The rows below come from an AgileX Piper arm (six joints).
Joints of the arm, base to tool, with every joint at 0 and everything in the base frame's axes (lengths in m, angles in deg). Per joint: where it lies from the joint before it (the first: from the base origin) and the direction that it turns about. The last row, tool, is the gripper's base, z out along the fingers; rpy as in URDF.
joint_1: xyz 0 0 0.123 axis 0 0 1
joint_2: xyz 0 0 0 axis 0 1 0
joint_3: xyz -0.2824 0 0.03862 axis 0 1 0
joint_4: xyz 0.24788 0 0.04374 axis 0.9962 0 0.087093
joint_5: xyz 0 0 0 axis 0 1 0
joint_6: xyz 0.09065 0 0.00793 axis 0.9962 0 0.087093
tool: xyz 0 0 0 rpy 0 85 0
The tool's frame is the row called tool.
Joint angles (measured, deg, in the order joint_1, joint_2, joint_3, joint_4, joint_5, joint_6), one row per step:
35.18 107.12 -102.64 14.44 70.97 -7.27
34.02 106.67 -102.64 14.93 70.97 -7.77
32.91 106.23 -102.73 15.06 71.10 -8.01
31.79 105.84 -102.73 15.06 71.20 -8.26
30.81 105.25 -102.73 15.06 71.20 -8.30
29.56 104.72 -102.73 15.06 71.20 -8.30
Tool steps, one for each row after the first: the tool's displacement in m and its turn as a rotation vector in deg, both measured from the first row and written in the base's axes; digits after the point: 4 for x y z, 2 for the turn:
0.0033 -0.0067 0.0033 0.59 -0.29 -0.70
0.0064 -0.0137 0.0068 0.88 -0.65 -1.55
0.0096 -0.0208 0.0095 1.00 -1.00 -2.42
0.0115 -0.0275 0.0135 1.30 -1.52 -3.36
0.0145 -0.0357 0.0172 1.56 -1.99 -4.61

